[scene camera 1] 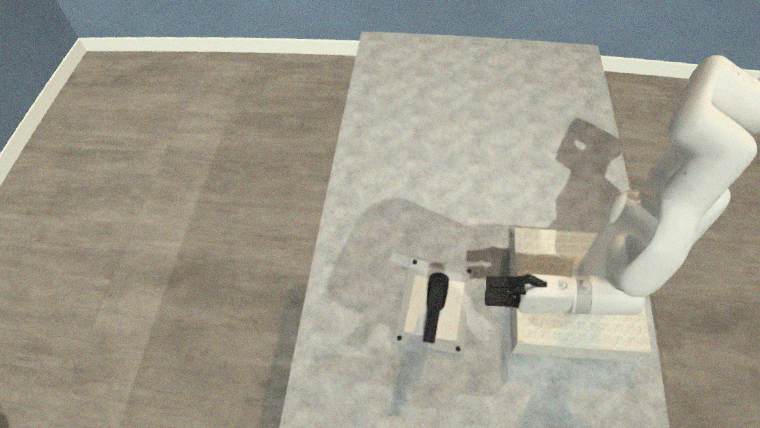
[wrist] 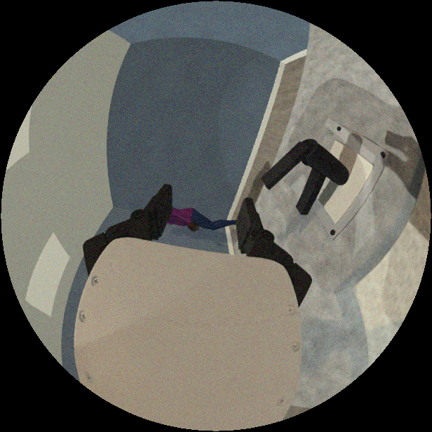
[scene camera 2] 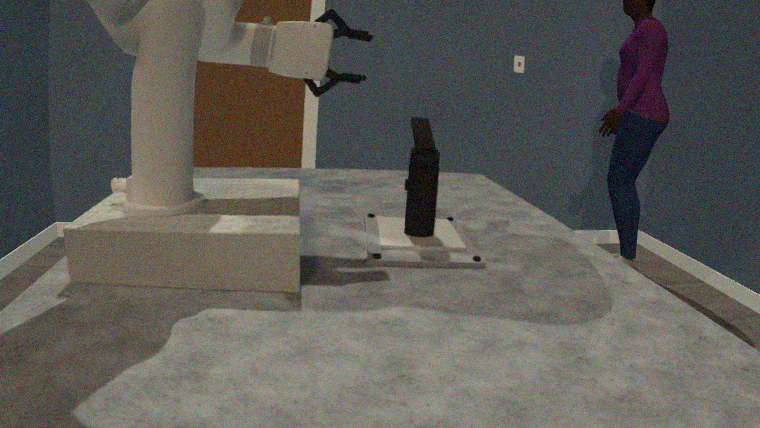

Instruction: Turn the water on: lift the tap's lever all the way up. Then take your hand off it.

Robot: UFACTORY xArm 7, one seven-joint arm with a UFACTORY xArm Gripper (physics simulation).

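Seen in the pictures: gripper, fingertip midpoint: (scene camera 1: 485, 291) (scene camera 2: 368, 58); arm's base, origin of the base link: (scene camera 1: 595, 274) (scene camera 2: 163, 205).
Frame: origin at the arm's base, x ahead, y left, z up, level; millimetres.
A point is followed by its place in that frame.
The black tap (scene camera 1: 437, 289) @(x 393, y 145, z 98 mm) (scene camera 2: 422, 191) @(x 388, y 85, z 13 mm) (wrist: 327, 162) stands upright on a base plate (scene camera 1: 453, 313) @(x 344, y 131, z -61 mm) (scene camera 2: 447, 236) @(x 436, y 92, z -61 mm) (wrist: 350, 192) with a cream inset. Its lever (scene camera 1: 431, 326) (scene camera 2: 422, 132) @(x 392, y 146, z 99 mm) (wrist: 285, 165) slants steeply up and out from the top of the body, well above the short spout (wrist: 310, 195) in the wrist view. My gripper (scene camera 1: 487, 291) @(x 299, y 190, z 219 mm) (scene camera 2: 367, 57) @(x 299, y 190, z 219 mm) (wrist: 205, 203) is open and empty. It points horizontally, on the robot's side of the tap and higher than the lever in scene camera 2, with a visible gap between them. It touches no part of the tap.
The arm stands on a pale block (scene camera 1: 579, 340) @(x 46, y 181, z 0 mm) (scene camera 2: 180, 260) @(x 61, y -120, z -37 mm) beside the tap, on the grey mottled table (scene camera 1: 452, 132) @(x 405, y -488, z -75 mm) (scene camera 2: 425, 361) @(x 338, y -270, z -75 mm). A person (scene camera 2: 643, 79) (wrist: 180, 216) in a purple top and blue trousers stands beyond the table, near the wall. Shadows fall across the table and plate.
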